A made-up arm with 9 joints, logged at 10 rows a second.
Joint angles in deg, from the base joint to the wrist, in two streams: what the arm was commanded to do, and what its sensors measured. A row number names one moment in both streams.
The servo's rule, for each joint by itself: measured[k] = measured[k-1] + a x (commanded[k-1-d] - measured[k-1]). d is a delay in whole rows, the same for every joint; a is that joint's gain. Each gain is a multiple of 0.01, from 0.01 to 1. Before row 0 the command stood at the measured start. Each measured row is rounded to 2 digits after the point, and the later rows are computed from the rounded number. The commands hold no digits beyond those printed.
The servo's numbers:
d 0
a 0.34 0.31 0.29 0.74 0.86 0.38 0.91 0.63 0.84
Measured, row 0: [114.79, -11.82, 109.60, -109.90, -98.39, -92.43, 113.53, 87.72, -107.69]
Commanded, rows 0 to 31: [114.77, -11.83, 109.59, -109.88, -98.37, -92.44, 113.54, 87.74, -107.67]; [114.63, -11.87, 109.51, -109.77, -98.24, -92.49, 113.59, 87.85, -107.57]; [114.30, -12.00, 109.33, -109.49, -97.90, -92.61, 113.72, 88.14, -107.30]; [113.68, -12.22, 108.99, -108.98, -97.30, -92.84, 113.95, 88.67, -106.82]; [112.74, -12.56, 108.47, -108.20, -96.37, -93.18, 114.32, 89.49, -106.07]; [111.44, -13.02, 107.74, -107.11, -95.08, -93.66, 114.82, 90.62, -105.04]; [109.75, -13.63, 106.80, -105.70, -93.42, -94.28, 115.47, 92.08, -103.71]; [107.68, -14.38, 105.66, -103.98, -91.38, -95.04, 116.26, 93.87, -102.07]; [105.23, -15.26, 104.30, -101.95, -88.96, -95.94, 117.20, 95.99, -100.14]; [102.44, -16.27, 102.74, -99.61, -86.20, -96.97, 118.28, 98.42, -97.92]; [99.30, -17.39, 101.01, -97.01, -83.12, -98.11, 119.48, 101.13, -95.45]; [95.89, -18.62, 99.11, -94.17, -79.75, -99.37, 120.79, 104.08, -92.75]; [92.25, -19.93, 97.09, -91.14, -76.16, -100.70, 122.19, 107.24, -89.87]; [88.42, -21.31, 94.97, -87.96, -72.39, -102.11, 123.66, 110.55, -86.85]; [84.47, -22.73, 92.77, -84.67, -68.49, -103.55, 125.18, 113.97, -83.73]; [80.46, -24.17, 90.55, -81.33, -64.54, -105.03, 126.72, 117.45, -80.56]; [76.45, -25.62, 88.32, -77.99, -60.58, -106.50, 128.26, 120.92, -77.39]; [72.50, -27.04, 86.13, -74.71, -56.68, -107.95, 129.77, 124.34, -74.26]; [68.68, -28.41, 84.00, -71.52, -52.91, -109.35, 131.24, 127.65, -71.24]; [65.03, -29.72, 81.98, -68.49, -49.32, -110.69, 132.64, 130.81, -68.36]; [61.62, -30.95, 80.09, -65.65, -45.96, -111.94, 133.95, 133.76, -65.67]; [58.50, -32.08, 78.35, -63.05, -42.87, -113.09, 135.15, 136.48, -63.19]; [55.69, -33.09, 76.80, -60.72, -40.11, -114.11, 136.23, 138.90, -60.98]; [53.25, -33.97, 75.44, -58.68, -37.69, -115.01, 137.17, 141.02, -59.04]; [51.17, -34.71, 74.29, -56.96, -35.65, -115.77, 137.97, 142.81, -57.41]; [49.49, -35.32, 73.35, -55.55, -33.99, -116.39, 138.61, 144.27, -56.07]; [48.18, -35.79, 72.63, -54.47, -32.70, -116.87, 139.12, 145.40, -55.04]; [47.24, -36.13, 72.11, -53.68, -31.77, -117.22, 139.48, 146.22, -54.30]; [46.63, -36.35, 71.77, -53.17, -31.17, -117.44, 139.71, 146.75, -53.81]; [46.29, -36.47, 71.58, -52.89, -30.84, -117.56, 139.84, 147.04, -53.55]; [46.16, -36.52, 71.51, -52.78, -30.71, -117.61, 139.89, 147.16, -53.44]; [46.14, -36.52, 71.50, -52.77, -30.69, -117.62, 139.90, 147.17, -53.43]
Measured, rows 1 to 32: [114.78, -11.82, 109.60, -109.89, -98.37, -92.43, 113.54, 87.73, -107.67]; [114.73, -11.84, 109.57, -109.80, -98.26, -92.45, 113.59, 87.81, -107.59]; [114.58, -11.89, 109.50, -109.57, -97.95, -92.51, 113.71, 88.02, -107.35]; [114.27, -11.99, 109.35, -109.13, -97.39, -92.64, 113.93, 88.43, -106.90]; [113.75, -12.17, 109.09, -108.44, -96.51, -92.85, 114.28, 89.10, -106.20]; [112.96, -12.43, 108.70, -107.46, -95.28, -93.16, 114.77, 90.06, -105.23]; [111.87, -12.80, 108.15, -106.16, -93.68, -93.59, 115.41, 91.33, -103.95]; [110.45, -13.29, 107.43, -104.55, -91.70, -94.14, 116.18, 92.93, -102.37]; [108.68, -13.90, 106.52, -102.63, -89.34, -94.82, 117.11, 94.86, -100.50]; [106.56, -14.63, 105.42, -100.40, -86.64, -95.64, 118.17, 97.10, -98.33]; [104.09, -15.49, 104.14, -97.89, -83.61, -96.58, 119.36, 99.64, -95.91]; [101.30, -16.46, 102.68, -95.14, -80.29, -97.64, 120.66, 102.44, -93.26]; [98.22, -17.54, 101.06, -92.18, -76.74, -98.80, 122.05, 105.46, -90.41]; [94.89, -18.71, 99.29, -89.06, -73.00, -100.06, 123.52, 108.67, -87.42]; [91.35, -19.96, 97.40, -85.81, -69.12, -101.39, 125.03, 112.01, -84.32]; [87.65, -21.27, 95.41, -82.49, -65.18, -102.77, 126.57, 115.44, -81.16]; [83.84, -22.62, 93.35, -79.16, -61.22, -104.19, 128.11, 118.89, -77.99]; [79.98, -23.99, 91.26, -75.87, -57.32, -105.62, 129.62, 122.32, -74.86]; [76.14, -25.36, 89.15, -72.65, -53.53, -107.04, 131.09, 125.68, -71.82]; [72.36, -26.71, 87.07, -69.57, -49.91, -108.43, 132.50, 128.91, -68.91]; [68.71, -28.02, 85.05, -66.67, -46.51, -109.76, 133.82, 131.97, -66.19]; [65.24, -29.28, 83.11, -63.99, -43.38, -111.03, 135.03, 134.81, -63.67]; [61.99, -30.46, 81.28, -61.57, -40.57, -112.20, 136.12, 137.39, -61.41]; [59.02, -31.55, 79.59, -59.43, -38.09, -113.27, 137.08, 139.68, -59.42]; [56.35, -32.53, 78.05, -57.60, -35.99, -114.22, 137.89, 141.65, -57.73]; [54.02, -33.39, 76.69, -56.08, -34.27, -115.04, 138.55, 143.30, -56.34]; [52.03, -34.13, 75.51, -54.89, -32.92, -115.74, 139.07, 144.62, -55.25]; [50.40, -34.75, 74.52, -53.99, -31.93, -116.30, 139.44, 145.63, -54.45]; [49.12, -35.25, 73.72, -53.38, -31.28, -116.73, 139.69, 146.34, -53.91]; [48.16, -35.63, 73.10, -53.02, -30.90, -117.05, 139.83, 146.78, -53.61]; [47.48, -35.91, 72.64, -52.84, -30.74, -117.26, 139.88, 147.02, -53.47]; [47.02, -36.10, 72.31, -52.79, -30.70, -117.40, 139.90, 147.11, -53.44]
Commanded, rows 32 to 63: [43.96, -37.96, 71.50, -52.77, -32.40, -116.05, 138.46, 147.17, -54.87]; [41.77, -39.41, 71.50, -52.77, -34.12, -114.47, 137.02, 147.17, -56.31]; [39.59, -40.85, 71.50, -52.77, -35.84, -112.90, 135.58, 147.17, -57.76]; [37.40, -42.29, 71.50, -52.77, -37.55, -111.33, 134.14, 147.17, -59.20]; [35.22, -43.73, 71.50, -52.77, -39.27, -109.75, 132.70, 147.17, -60.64]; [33.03, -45.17, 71.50, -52.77, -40.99, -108.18, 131.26, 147.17, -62.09]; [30.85, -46.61, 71.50, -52.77, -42.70, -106.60, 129.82, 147.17, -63.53]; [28.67, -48.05, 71.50, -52.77, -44.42, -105.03, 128.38, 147.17, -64.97]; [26.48, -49.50, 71.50, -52.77, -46.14, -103.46, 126.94, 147.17, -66.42]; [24.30, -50.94, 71.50, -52.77, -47.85, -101.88, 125.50, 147.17, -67.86]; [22.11, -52.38, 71.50, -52.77, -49.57, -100.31, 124.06, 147.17, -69.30]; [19.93, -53.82, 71.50, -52.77, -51.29, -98.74, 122.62, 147.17, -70.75]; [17.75, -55.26, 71.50, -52.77, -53.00, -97.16, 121.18, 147.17, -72.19]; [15.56, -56.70, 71.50, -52.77, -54.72, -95.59, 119.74, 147.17, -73.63]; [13.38, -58.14, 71.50, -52.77, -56.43, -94.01, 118.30, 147.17, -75.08]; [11.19, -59.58, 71.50, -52.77, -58.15, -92.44, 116.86, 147.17, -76.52]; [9.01, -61.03, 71.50, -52.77, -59.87, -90.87, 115.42, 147.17, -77.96]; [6.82, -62.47, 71.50, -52.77, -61.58, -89.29, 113.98, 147.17, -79.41]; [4.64, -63.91, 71.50, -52.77, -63.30, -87.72, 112.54, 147.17, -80.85]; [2.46, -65.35, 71.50, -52.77, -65.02, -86.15, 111.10, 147.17, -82.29]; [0.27, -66.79, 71.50, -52.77, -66.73, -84.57, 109.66, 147.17, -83.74]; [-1.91, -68.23, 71.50, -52.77, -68.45, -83.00, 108.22, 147.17, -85.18]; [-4.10, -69.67, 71.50, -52.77, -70.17, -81.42, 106.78, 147.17, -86.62]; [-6.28, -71.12, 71.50, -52.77, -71.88, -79.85, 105.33, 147.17, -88.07]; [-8.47, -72.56, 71.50, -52.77, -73.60, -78.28, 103.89, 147.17, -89.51]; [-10.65, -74.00, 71.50, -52.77, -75.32, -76.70, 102.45, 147.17, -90.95]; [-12.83, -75.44, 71.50, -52.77, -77.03, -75.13, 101.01, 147.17, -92.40]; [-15.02, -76.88, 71.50, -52.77, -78.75, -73.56, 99.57, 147.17, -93.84]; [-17.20, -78.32, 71.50, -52.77, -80.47, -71.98, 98.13, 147.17, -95.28]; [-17.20, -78.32, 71.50, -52.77, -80.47, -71.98, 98.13, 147.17, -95.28]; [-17.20, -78.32, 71.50, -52.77, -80.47, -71.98, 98.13, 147.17, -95.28]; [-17.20, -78.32, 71.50, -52.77, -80.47, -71.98, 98.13, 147.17, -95.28]
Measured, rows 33 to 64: [45.98, -36.68, 72.08, -52.78, -32.16, -116.89, 138.59, 147.15, -54.64]; [44.55, -37.53, 71.91, -52.77, -33.85, -115.97, 137.16, 147.16, -56.04]; [42.86, -38.56, 71.79, -52.77, -35.56, -114.80, 135.72, 147.17, -57.48]; [41.00, -39.72, 71.71, -52.77, -37.27, -113.48, 134.28, 147.17, -58.92]; [39.03, -40.96, 71.65, -52.77, -38.99, -112.06, 132.84, 147.17, -60.36]; [36.99, -42.27, 71.61, -52.77, -40.71, -110.59, 131.40, 147.17, -61.81]; [34.90, -43.62, 71.58, -52.77, -42.42, -109.07, 129.96, 147.17, -63.25]; [32.78, -44.99, 71.56, -52.77, -44.14, -107.53, 128.52, 147.17, -64.69]; [30.64, -46.39, 71.54, -52.77, -45.86, -105.98, 127.08, 147.17, -66.14]; [28.48, -47.80, 71.53, -52.77, -47.57, -104.42, 125.64, 147.17, -67.58]; [26.31, -49.22, 71.52, -52.77, -49.29, -102.86, 124.20, 147.17, -69.02]; [24.14, -50.65, 71.51, -52.77, -51.01, -101.29, 122.76, 147.17, -70.47]; [21.97, -52.08, 71.51, -52.77, -52.72, -99.72, 121.32, 147.17, -71.91]; [19.79, -53.51, 71.51, -52.77, -54.44, -98.15, 119.88, 147.17, -73.35]; [17.61, -54.95, 71.51, -52.77, -56.15, -96.58, 118.44, 147.17, -74.80]; [15.43, -56.39, 71.51, -52.77, -57.87, -95.01, 117.00, 147.17, -76.24]; [13.25, -57.83, 71.51, -52.77, -59.59, -93.44, 115.56, 147.17, -77.68]; [11.06, -59.27, 71.51, -52.77, -61.30, -91.86, 114.12, 147.17, -79.13]; [8.88, -60.71, 71.51, -52.77, -63.02, -90.29, 112.68, 147.17, -80.57]; [6.70, -62.15, 71.51, -52.77, -64.74, -88.72, 111.24, 147.17, -82.01]; [4.51, -63.59, 71.51, -52.77, -66.45, -87.14, 109.80, 147.17, -83.46]; [2.33, -65.03, 71.51, -52.77, -68.17, -85.57, 108.36, 147.17, -84.90]; [0.14, -66.47, 71.51, -52.77, -69.89, -83.99, 106.92, 147.17, -86.34]; [-2.04, -67.91, 71.51, -52.77, -71.60, -82.42, 105.47, 147.17, -87.79]; [-4.23, -69.35, 71.51, -52.77, -73.32, -80.85, 104.03, 147.17, -89.23]; [-6.41, -70.79, 71.51, -52.77, -75.04, -79.27, 102.59, 147.17, -90.67]; [-8.59, -72.23, 71.51, -52.77, -76.75, -77.70, 101.15, 147.17, -92.12]; [-10.78, -73.67, 71.51, -52.77, -78.47, -76.13, 99.71, 147.17, -93.56]; [-12.96, -75.11, 71.51, -52.77, -80.19, -74.55, 98.27, 147.17, -95.00]; [-14.40, -76.11, 71.51, -52.77, -80.43, -73.57, 98.14, 147.17, -95.24]; [-15.35, -76.80, 71.51, -52.77, -80.46, -72.97, 98.13, 147.17, -95.27]; [-15.98, -77.27, 71.51, -52.77, -80.47, -72.59, 98.13, 147.17, -95.28]
